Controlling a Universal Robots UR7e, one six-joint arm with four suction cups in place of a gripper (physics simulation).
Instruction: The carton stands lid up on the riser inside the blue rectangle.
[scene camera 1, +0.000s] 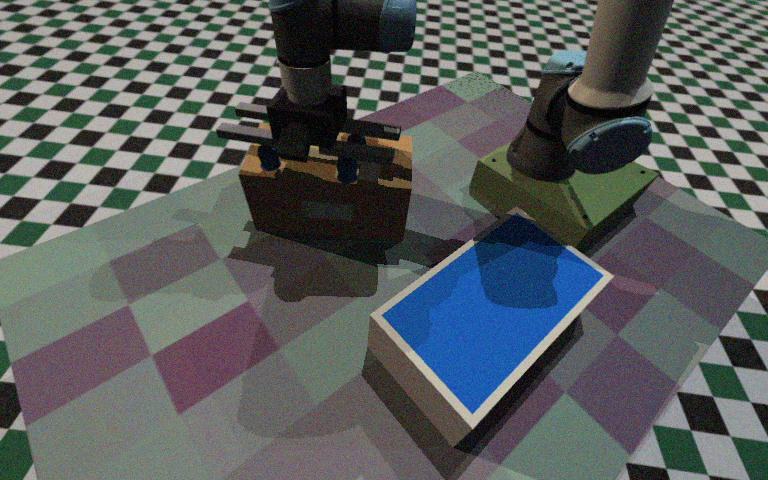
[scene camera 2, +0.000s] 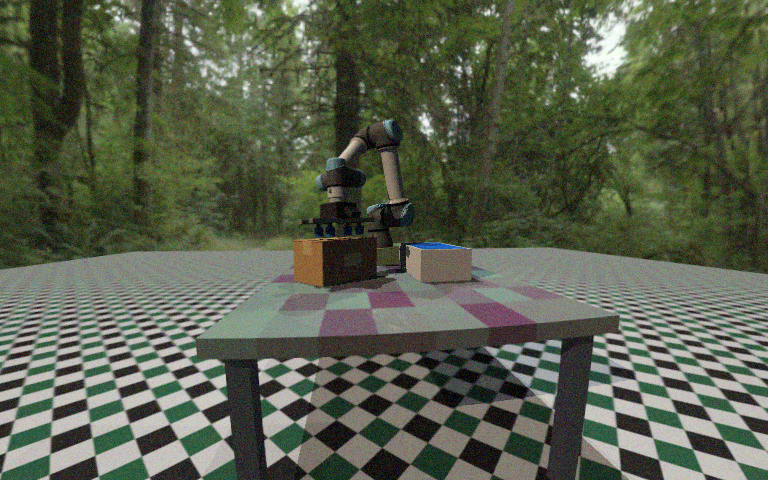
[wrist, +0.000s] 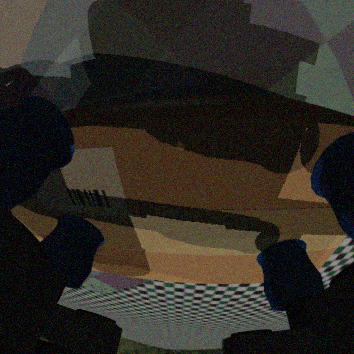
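Pixels of known places: end effector, tool point: (scene camera 1: 314, 158) (scene camera 2: 340, 235) (wrist: 186, 211); arm's base, origin of the base link: (scene camera 1: 540, 160) (scene camera 2: 379, 246).
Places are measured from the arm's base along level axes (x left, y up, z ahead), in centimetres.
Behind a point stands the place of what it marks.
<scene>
The brown carton (scene camera 1: 325, 214) @(z 45.0, x -22.7, y -2.0 cm) (scene camera 2: 334, 261) @(z 51.0, x -29.9, y -0.5 cm) (wrist: 197, 175) @(z 44.3, x -26.5, y 6.8 cm) stands on the table to the left of the riser, lid side up. The riser (scene camera 1: 403, 364) @(z 57.5, x 8.3, y -0.2 cm) (scene camera 2: 439, 264) @(z 57.4, x 7.5, y -2.1 cm) is a beige block whose top carries the blue rectangle (scene camera 1: 492, 310) @(z 43.0, x 13.2, y 3.5 cm) (scene camera 2: 434, 246) @(z 45.4, x 11.3, y 3.5 cm) with a white border; nothing stands on it. My suction gripper (scene camera 1: 308, 164) @(z 43.1, x -26.9, y 8.3 cm) (scene camera 2: 339, 230) @(z 43.1, x -26.9, y 8.3 cm) hangs right over the carton's lid with its dark blue cups at or just above the lid. The suction is off and it holds nothing. In the wrist view the cups (wrist: 288, 270) frame the lid.
The arm's green base block (scene camera 1: 549, 190) @(z 8.5, x 6.3, y 0.6 cm) stands behind the riser at the right. The table (scene camera 2: 411, 329) @(z 97.8, x -19.1, y -8.6 cm) has its far edge just behind the carton, with checkered floor (scene camera 1: 192, 71) beyond.
</scene>
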